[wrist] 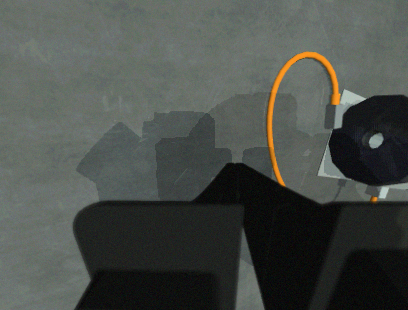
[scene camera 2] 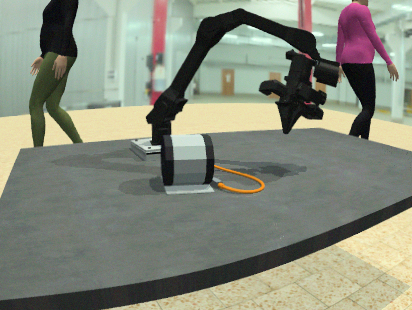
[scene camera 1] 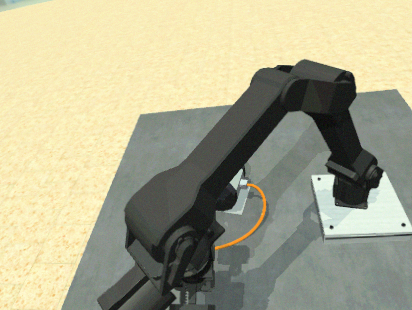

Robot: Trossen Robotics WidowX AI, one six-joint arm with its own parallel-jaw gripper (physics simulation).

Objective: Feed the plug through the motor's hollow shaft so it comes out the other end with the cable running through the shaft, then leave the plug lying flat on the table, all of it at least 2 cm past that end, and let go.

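Frame: origin at the arm's base, x left, y up, z ahead, level; centimetres.
Seen in the pictures: gripper, fingertip midpoint: (wrist: 234, 170) (scene camera 2: 285, 133); arm's base, origin of the base link: (scene camera 1: 350, 196).
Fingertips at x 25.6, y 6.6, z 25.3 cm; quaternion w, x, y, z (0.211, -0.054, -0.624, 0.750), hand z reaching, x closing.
Note:
Offsets run from my fingertips to a thing's middle. "*": to the spot under its first point. Level surfaces: height alone.
The motor {dx -24.6, dy -4.6, dz +3.1 cm} (scene camera 1: 226, 197) (scene camera 2: 187, 160) (wrist: 352, 150) is a drum with dark ends and a pale middle, lying on a pale base plate; the arm hides most of it in scene camera 1. The wrist view shows its shaft hole {* dx -22.9, dy -5.5, dz +3.7 cm} (wrist: 376, 140). The grey plug {dx -18.8, dy -9.0, dz +5.8 cm} (scene camera 2: 216, 181) (wrist: 334, 116) lies on the table beside the motor's end, outside the shaft. The orange cable (scene camera 1: 264, 205) (scene camera 2: 262, 186) (wrist: 270, 120) loops over the table from the plug to a small pale block {* dx -23.9, dy -3.7, dz -2.7 cm} (scene camera 1: 244, 183) (wrist: 383, 192) at the motor's side. My gripper (scene camera 2: 286, 131) (wrist: 234, 170) is shut and empty, high above the table, to one side of the motor.
The arm's white base plate (scene camera 1: 345, 220) (scene camera 2: 145, 148) stands on the grey table {dy -9.7 cm} (scene camera 1: 170, 135) (scene camera 2: 100, 235) (wrist: 150, 45). The arm arches over the table. Two human figures (scene camera 2: 55, 45) (scene camera 2: 356, 40) stand beyond the table.

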